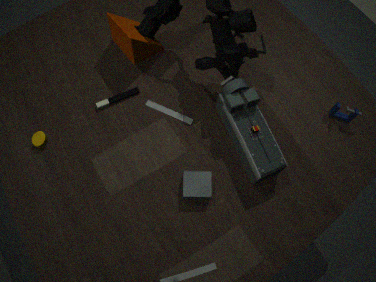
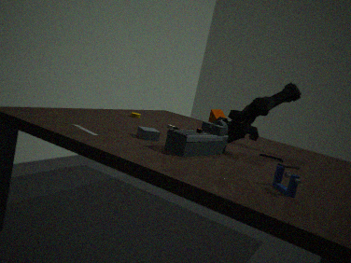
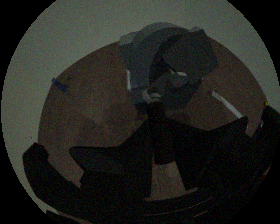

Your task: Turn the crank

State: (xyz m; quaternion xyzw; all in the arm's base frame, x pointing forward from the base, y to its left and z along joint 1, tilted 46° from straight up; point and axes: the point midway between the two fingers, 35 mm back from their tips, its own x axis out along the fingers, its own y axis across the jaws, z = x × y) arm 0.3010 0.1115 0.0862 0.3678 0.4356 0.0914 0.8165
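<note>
The red pointer is 160 mm ahead of my gripper tip, 50 mm to the right of it and 40 mm above it. Round my gripper tip: grey block (200 mm ahead, 250 mm to the right, 20 mm below); then yellow disc (150 mm behind, 600 mm to the right, 30 mm below); then black-and-white marker (150 mm behind, 330 mm to the right, 40 mm below).
</note>
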